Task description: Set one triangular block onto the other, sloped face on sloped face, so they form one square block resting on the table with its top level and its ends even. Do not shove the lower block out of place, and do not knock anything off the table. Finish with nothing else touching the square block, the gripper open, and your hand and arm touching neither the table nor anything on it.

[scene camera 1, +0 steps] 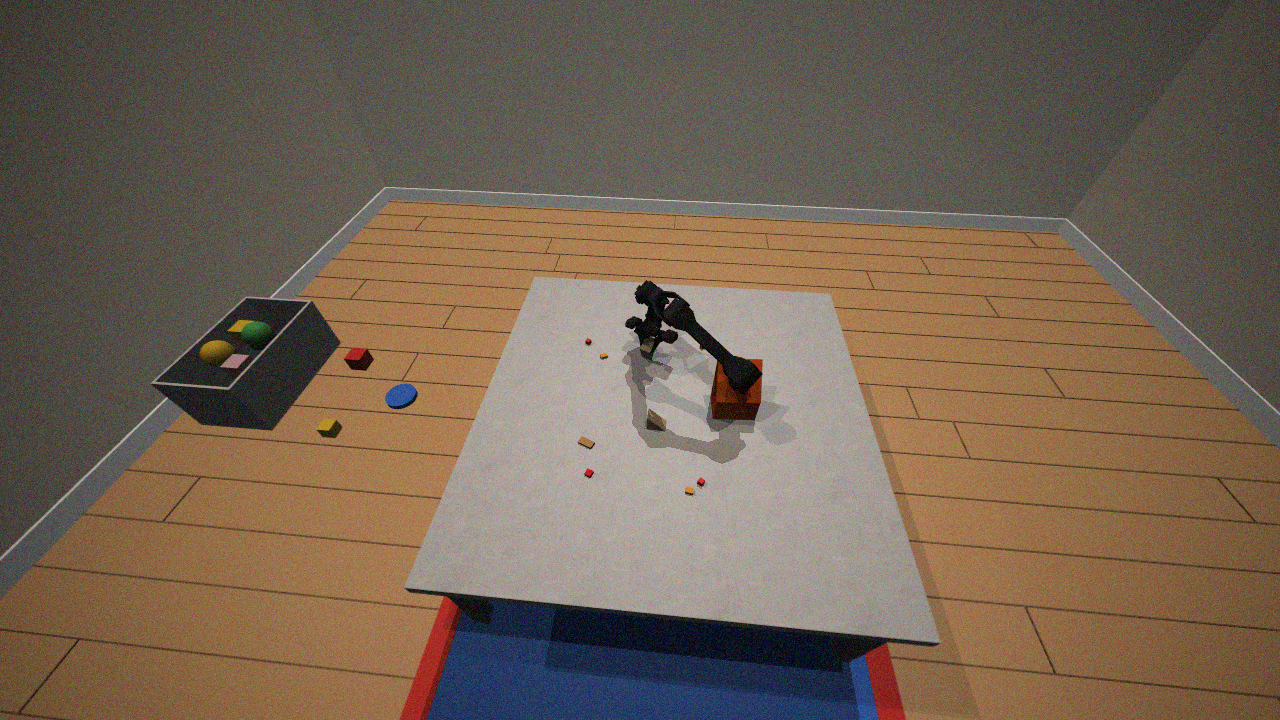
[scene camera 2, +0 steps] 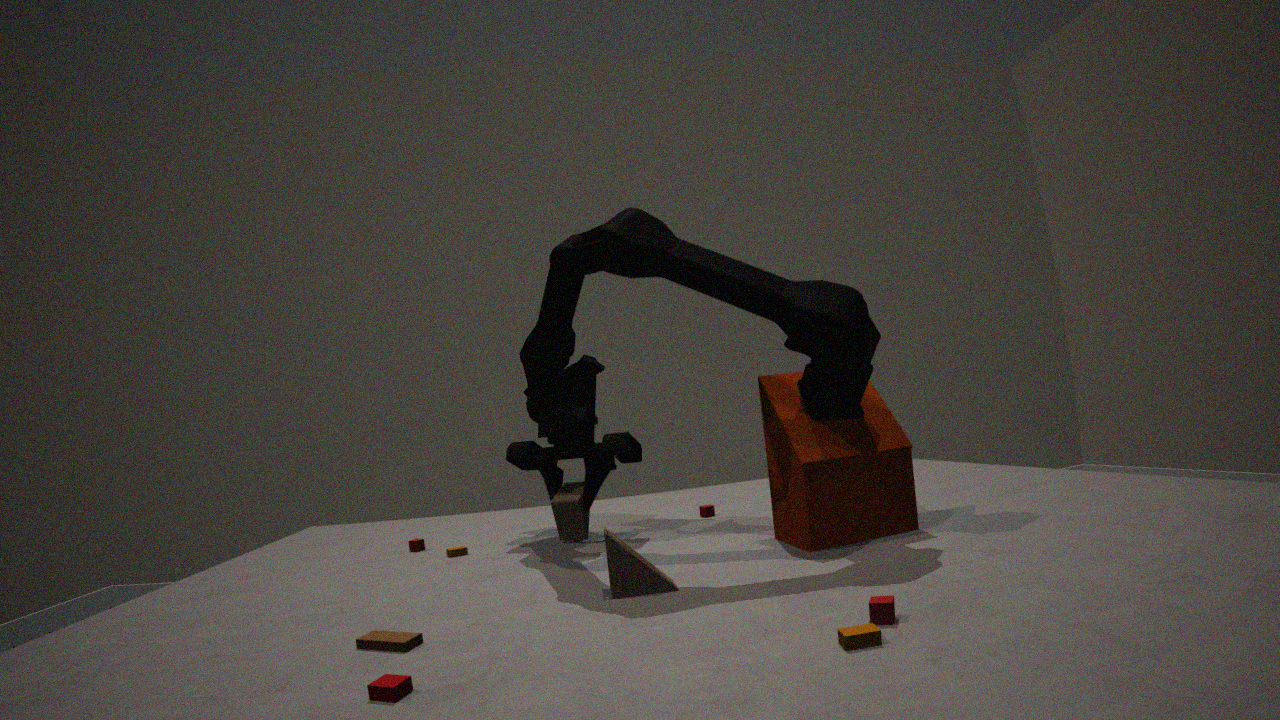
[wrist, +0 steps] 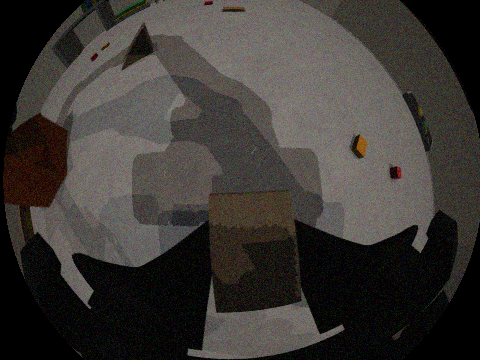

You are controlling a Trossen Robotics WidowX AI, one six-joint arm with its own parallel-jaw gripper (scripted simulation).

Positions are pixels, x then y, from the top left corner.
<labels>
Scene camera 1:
my gripper: 647,350
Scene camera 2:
my gripper: 571,512
tan triangular block: 572,521, held by my gripper
tan triangular block: 630,574
flat tan tile: 395,641
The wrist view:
my gripper: 248,225
tan triangular block: 255,263
tan triangular block: 141,46
</labels>
